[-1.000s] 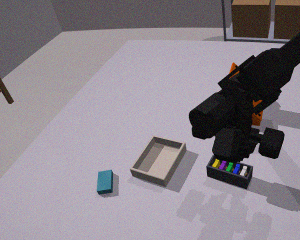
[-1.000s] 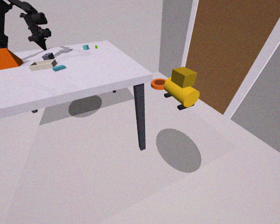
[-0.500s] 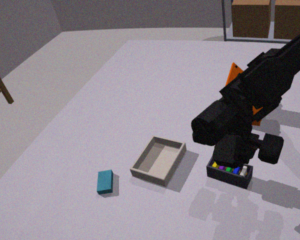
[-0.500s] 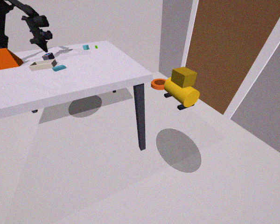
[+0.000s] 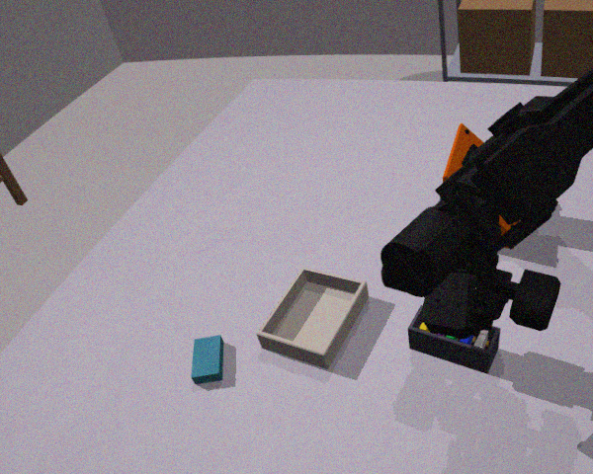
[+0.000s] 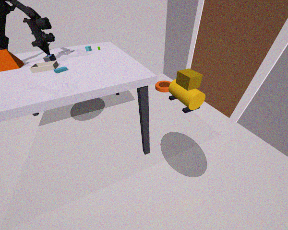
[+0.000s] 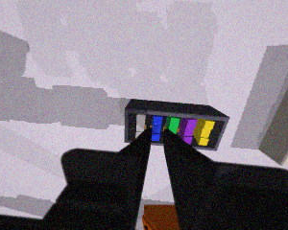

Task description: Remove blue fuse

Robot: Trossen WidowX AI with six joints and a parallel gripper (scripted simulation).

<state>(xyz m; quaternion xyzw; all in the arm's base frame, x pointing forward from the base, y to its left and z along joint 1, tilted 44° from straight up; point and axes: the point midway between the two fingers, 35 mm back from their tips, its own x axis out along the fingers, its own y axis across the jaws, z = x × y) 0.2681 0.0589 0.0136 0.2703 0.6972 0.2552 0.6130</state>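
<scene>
The blue fuse lies 20 mm below my gripper tip. From my gripper tip the other things lie so: beige tray: 210 mm to the right, 40 mm below, 10 mm ahead.
</scene>
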